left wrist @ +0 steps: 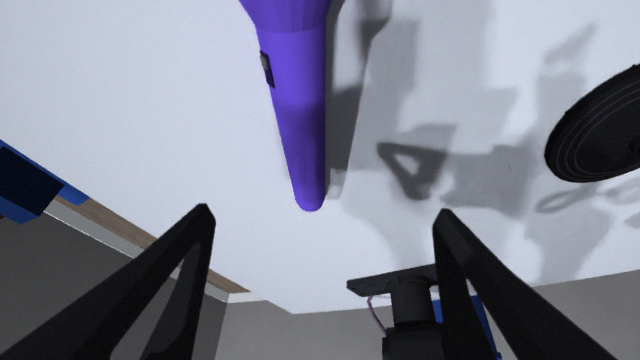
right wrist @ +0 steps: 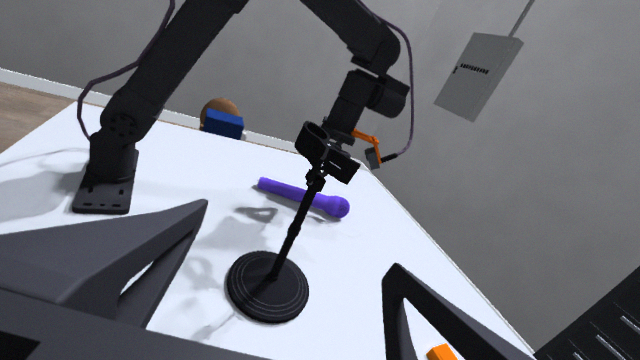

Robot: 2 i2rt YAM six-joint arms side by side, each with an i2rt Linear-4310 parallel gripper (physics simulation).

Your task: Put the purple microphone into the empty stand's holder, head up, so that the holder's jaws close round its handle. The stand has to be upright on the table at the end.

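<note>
The purple microphone lies on the table. Its head is cut off by the top edge in the left wrist view and points right in the right wrist view. The empty black stand stands upright on its round base; its holder is at the top of the pole. My left gripper is open, with the handle's tail end showing between its fingertips, touching neither. In the right wrist view its fingers are hidden behind the holder. My right gripper is open and empty, on the near side of the stand.
The left arm arches behind the stand, close behind its holder in the right wrist view. An orange block is by the right finger. A blue box is beyond the table's far edge. A black drawer unit is at the right.
</note>
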